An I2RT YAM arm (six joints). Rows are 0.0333 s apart.
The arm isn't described. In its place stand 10 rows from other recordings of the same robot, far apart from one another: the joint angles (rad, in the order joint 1, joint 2, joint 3, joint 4, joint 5, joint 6), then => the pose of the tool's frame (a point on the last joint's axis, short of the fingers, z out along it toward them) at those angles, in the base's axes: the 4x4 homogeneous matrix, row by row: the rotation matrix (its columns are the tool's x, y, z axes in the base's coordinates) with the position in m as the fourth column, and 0 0 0 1 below.
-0.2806 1.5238 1.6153 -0.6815 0.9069 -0.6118 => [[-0.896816 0.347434 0.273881 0.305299], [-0.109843 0.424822 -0.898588 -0.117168], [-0.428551 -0.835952 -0.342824 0.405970], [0 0 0 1]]
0.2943 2.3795 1.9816 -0.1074 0.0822 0.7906 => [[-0.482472 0.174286 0.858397 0.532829], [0.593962 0.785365 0.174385 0.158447], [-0.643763 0.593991 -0.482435 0.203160], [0 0 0 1]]
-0.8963 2.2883 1.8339 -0.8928 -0.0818 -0.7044 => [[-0.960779 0.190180 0.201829 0.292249], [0.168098 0.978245 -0.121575 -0.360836], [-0.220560 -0.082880 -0.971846 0.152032], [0 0 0 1]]
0.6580 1.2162 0.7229 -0.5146 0.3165 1.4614 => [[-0.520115 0.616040 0.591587 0.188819], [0.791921 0.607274 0.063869 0.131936], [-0.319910 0.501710 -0.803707 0.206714], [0 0 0 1]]
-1.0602 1.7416 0.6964 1.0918 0.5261 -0.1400 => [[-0.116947 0.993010 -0.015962 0.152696], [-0.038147 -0.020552 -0.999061 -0.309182], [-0.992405 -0.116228 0.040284 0.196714], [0 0 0 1]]
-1.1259 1.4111 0.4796 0.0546 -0.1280 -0.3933 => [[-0.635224 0.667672 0.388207 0.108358], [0.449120 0.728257 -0.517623 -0.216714], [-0.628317 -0.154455 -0.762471 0.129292], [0 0 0 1]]
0.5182 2.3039 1.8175 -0.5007 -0.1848 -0.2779 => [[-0.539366 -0.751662 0.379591 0.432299], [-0.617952 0.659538 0.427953 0.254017], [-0.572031 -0.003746 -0.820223 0.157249], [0 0 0 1]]
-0.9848 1.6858 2.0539 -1.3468 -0.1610 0.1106 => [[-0.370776 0.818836 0.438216 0.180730], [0.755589 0.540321 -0.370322 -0.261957], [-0.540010 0.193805 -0.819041 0.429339], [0 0 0 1]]
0.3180 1.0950 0.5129 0.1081 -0.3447 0.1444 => [[-0.512493 -0.511436 0.689771 0.216954], [-0.026115 0.812193 0.582804 0.084080], [-0.858294 0.280669 -0.429599 0.214531], [0 0 0 1]]
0.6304 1.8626 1.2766 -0.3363 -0.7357 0.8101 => [[-0.997582 -0.060681 -0.033888 0.304097], [-0.063176 0.588449 0.806062 0.251485], [-0.028971 0.806254 -0.590860 0.200826], [0 0 0 1]]
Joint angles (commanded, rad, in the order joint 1, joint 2, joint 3, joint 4, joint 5, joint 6), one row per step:
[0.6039, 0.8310, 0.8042, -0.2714, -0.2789, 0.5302]
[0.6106, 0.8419, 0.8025, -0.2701, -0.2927, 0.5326]
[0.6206, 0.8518, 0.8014, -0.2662, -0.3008, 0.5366]
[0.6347, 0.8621, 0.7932, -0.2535, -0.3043, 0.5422]
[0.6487, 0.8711, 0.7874, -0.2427, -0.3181, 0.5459]
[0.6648, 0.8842, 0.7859, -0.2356, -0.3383, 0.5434]
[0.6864, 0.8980, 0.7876, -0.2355, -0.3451, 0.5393]
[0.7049, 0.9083, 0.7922, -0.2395, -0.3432, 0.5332]
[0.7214, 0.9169, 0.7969, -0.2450, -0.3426, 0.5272]
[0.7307, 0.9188, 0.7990, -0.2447, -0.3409, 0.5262]
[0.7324, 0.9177, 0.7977, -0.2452, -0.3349, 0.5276]
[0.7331, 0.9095, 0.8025, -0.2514, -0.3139, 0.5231]
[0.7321, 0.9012, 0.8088, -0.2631, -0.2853, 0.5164]
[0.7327, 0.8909, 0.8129, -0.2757, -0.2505, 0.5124]
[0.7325, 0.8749, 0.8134, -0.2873, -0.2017, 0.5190]
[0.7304, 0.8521, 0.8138, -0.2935, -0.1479, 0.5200]
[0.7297, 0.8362, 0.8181, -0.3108, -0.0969, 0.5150]
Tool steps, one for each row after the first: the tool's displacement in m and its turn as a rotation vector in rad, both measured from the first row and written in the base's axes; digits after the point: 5 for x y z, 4 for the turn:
[0.00082, 0.00272, -0.00231, -0.0016, 0.0134, 0.0192]
[0.00123, 0.00574, -0.00400, -0.0014, 0.0237, 0.0357]
[0.00155, 0.00957, -0.00739, -0.0008, 0.0334, 0.0515]
[0.00119, 0.01338, -0.00990, 0.0021, 0.0420, 0.0775]
[0.00079, 0.01805, -0.01202, 0.0010, 0.0500, 0.1134]
[-0.00019, 0.02324, -0.01394, -0.0070, 0.0579, 0.1425]
[-0.00126, 0.02727, -0.01467, -0.0170, 0.0605, 0.1610]
[-0.00247, 0.03076, -0.01521, -0.0263, 0.0631, 0.1786]
[-0.00350, 0.03240, -0.01481, -0.0273, 0.0614, 0.1866]
[-0.00375, 0.03238, -0.01514, -0.0286, 0.0619, 0.1822]
[-0.00461, 0.03085, -0.01260, -0.0322, 0.0487, 0.1645]
[-0.00518, 0.02875, -0.01012, -0.0414, 0.0355, 0.1385]
[-0.00619, 0.02640, -0.00816, -0.0514, 0.0242, 0.1074]
[-0.00757, 0.02283, -0.00638, -0.0570, 0.0160, 0.0588]
[-0.00956, 0.01795, -0.00291, -0.0587, -0.0063, 0.0050]
[-0.01117, 0.01391, -0.00049, -0.0724, -0.0217, -0.0428]

